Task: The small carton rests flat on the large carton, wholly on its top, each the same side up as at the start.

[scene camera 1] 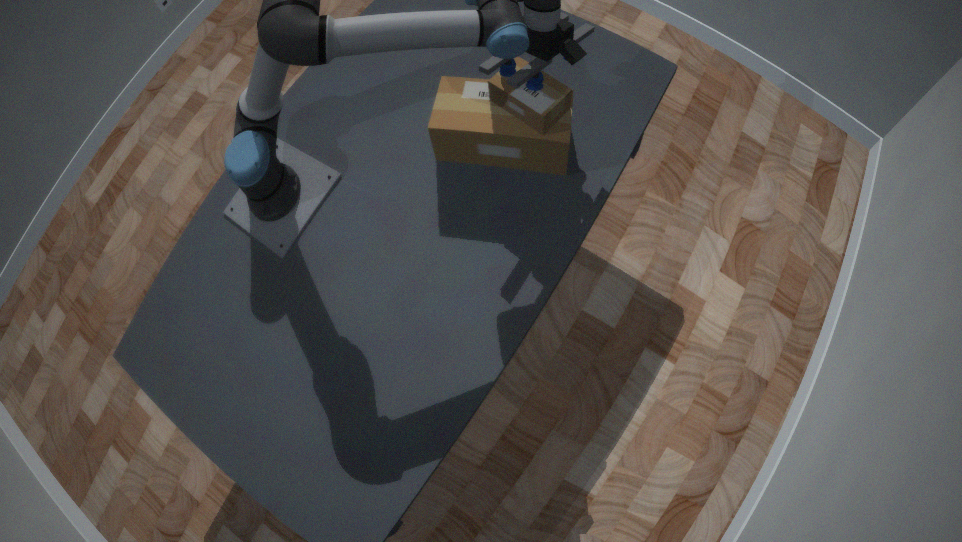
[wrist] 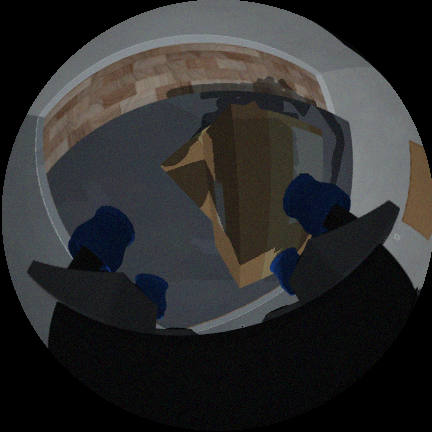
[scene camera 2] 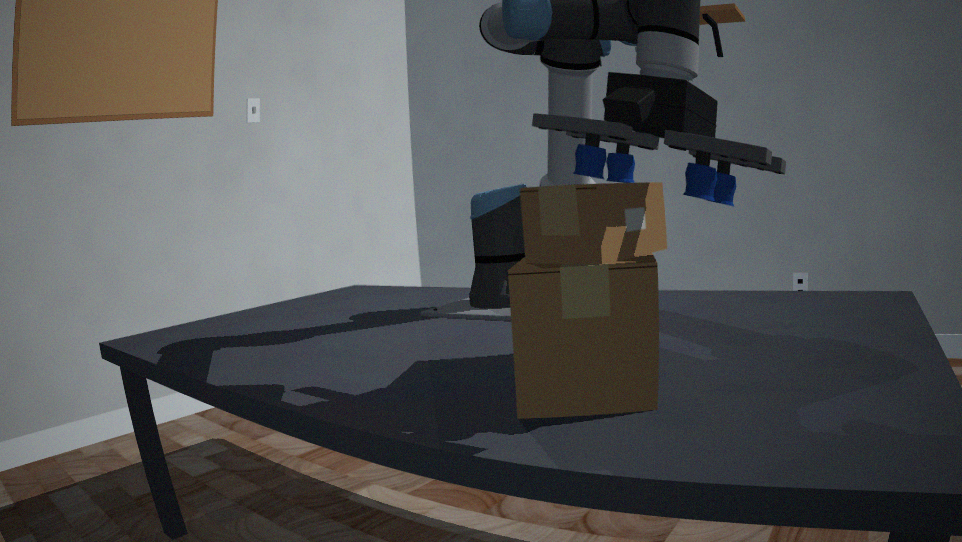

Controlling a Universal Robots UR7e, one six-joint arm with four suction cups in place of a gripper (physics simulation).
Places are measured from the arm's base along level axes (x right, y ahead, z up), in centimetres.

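Where they show: end effector, tool point: (wrist: 214, 251) (scene camera 2: 656, 189); arm's base, origin of the base link: (scene camera 1: 274, 193) (scene camera 2: 507, 301).
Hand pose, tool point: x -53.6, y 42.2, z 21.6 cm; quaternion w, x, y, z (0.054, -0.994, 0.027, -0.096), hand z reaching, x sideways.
Note:
Things, the pixels of their top centre, and the offset from my tool point. Level surfaces: height alone.
- small carton, middle of its top: (wrist: 290, 208) (scene camera 2: 596, 183) (scene camera 1: 530, 84) dx +6.8, dy +1.8, dz +0.8 cm
- large carton, middle of its top: (scene camera 2: 589, 250) (wrist: 268, 211) (scene camera 1: 502, 106) dx +10.9, dy -2.6, dz -7.1 cm
- dark table, its level: dz -22.5 cm
The small carton (scene camera 1: 560, 109) (scene camera 2: 572, 225) (wrist: 252, 185) rests upright on one end of the large carton (scene camera 1: 464, 144) (scene camera 2: 585, 363) (wrist: 187, 182), turned at an angle to it. It looks level. In scene camera 2, its lower right corner shows slightly past the large carton's right edge; whether it overhangs is unclear. A white label shows on the small carton's top. The large carton stands upright on the table. My gripper (scene camera 1: 521, 74) (scene camera 2: 659, 175) (wrist: 214, 250) is open, tilted, with two blue cups close over the small carton's top and two out beside it. Any contact is hard to tell.
The dark table (scene camera 1: 376, 269) (scene camera 2: 774, 444) (wrist: 125, 160) carries both cartons and the arm's light base plate (scene camera 1: 313, 185). The arm reaches over the table from that plate. The table's long edge lies beyond the large carton's end in scene camera 1.

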